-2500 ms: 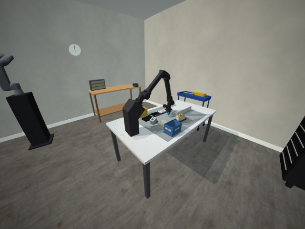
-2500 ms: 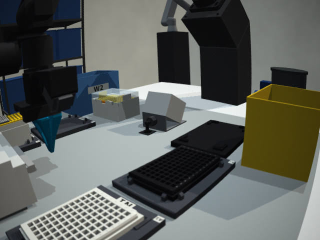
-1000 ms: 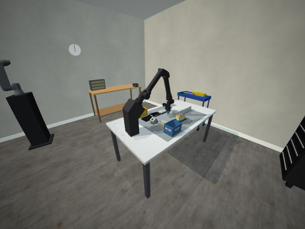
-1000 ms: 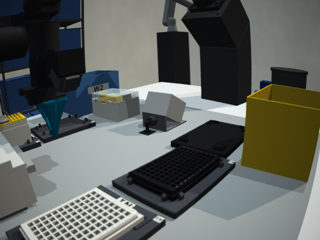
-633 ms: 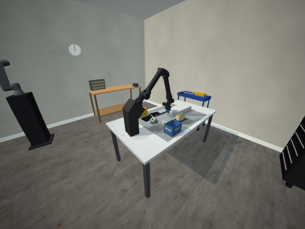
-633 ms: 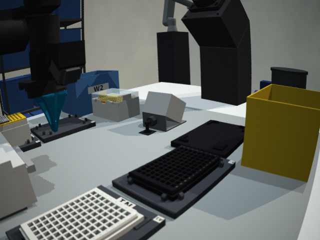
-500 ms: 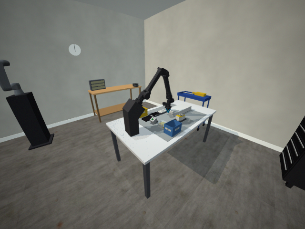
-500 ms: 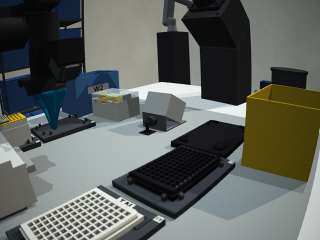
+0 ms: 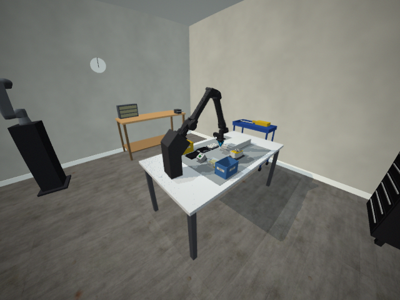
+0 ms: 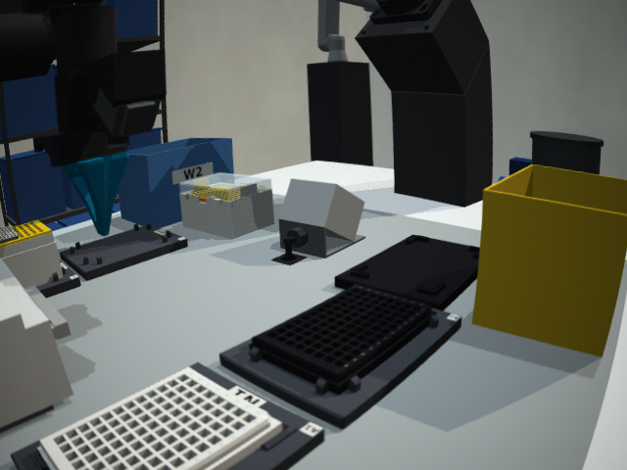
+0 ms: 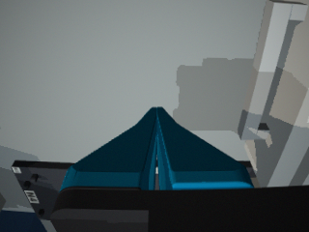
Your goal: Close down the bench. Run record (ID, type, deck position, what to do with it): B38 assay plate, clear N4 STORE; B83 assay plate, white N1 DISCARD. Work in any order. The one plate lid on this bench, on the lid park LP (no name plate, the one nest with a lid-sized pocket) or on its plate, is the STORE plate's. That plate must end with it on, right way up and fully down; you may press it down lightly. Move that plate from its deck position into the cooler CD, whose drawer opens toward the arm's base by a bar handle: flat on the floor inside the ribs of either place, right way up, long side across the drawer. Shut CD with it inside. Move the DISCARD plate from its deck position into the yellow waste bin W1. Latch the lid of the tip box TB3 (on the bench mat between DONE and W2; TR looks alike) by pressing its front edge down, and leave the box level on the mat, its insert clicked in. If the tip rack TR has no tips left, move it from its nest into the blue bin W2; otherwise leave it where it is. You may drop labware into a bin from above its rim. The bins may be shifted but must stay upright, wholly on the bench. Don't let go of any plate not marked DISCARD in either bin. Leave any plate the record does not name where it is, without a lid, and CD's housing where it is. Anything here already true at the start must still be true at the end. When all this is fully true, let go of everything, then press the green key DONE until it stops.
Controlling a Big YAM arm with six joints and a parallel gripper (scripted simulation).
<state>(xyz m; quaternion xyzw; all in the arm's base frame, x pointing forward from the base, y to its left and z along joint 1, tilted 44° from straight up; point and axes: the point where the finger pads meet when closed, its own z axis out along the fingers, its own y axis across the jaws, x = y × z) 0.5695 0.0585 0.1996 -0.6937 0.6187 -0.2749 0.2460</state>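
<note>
Right now my hand is 20 cm to the right of the white plate, 8 cm above it and 5 cm short of it. The rest, counted from my hand: tip rack TR: 18 cm to the right, 9 cm ahead, 4 cm below; then clear plate lid: 17 cm ahead, 7 cm below, 2 cm to the left; then clear plate: 17 cm ahead, 8 cm below, 2 cm to the left.
</note>
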